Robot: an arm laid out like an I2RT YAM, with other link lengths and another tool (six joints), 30 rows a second.
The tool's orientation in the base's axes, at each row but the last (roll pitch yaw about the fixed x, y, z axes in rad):
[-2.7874 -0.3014 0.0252]
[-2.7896 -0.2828 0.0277]
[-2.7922 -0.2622 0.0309]
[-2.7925 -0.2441 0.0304]
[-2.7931 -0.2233 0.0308]
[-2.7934 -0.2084 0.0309]
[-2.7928 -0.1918 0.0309]
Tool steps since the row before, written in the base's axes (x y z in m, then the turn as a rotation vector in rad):
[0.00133 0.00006 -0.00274 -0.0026 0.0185 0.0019]
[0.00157 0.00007 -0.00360 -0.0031 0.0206 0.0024]
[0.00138 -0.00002 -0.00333 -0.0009 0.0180 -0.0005]
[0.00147 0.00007 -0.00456 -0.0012 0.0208 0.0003]
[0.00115 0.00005 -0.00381 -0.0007 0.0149 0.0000]
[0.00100 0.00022 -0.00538 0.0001 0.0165 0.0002]
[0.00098 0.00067 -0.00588 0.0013 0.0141 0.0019]
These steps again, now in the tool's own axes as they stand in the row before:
[0.00046 0.00102 0.00283 -0.0015 -0.0183 0.0041]
[0.00050 0.00132 0.00367 -0.0018 -0.0204 0.0043]
[0.00047 0.00128 0.00334 -0.0005 -0.0168 0.0065]
[0.00033 0.00161 0.00450 -0.0005 -0.0197 0.0067]
[0.00028 0.00134 0.00374 -0.0002 -0.0140 0.0050]
[-0.00013 0.00169 0.00521 0.0006 -0.0155 0.0056]
[-0.00014 0.00144 0.00582 0.0021 -0.0137 0.0034]

